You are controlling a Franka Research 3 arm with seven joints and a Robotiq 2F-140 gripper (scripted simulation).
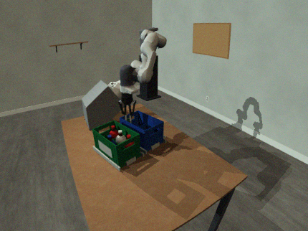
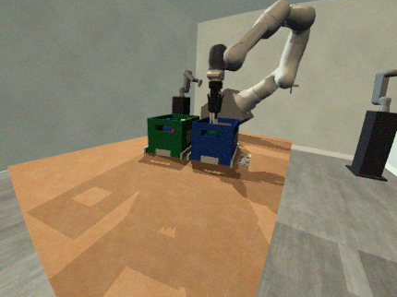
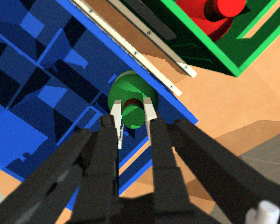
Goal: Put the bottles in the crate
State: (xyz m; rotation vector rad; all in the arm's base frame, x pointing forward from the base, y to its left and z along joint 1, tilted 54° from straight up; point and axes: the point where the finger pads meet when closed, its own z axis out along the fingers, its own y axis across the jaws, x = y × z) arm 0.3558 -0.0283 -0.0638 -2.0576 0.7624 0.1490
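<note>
My gripper is now 80 mm above the green bottle. Round my hand: white bottle 110 mm ahead, 130 mm to the right, 80 mm below; then green crate 120 mm ahead, 170 mm to the right, 90 mm below; then blue crate 80 mm ahead, 60 mm to the left, 90 mm below.
</note>
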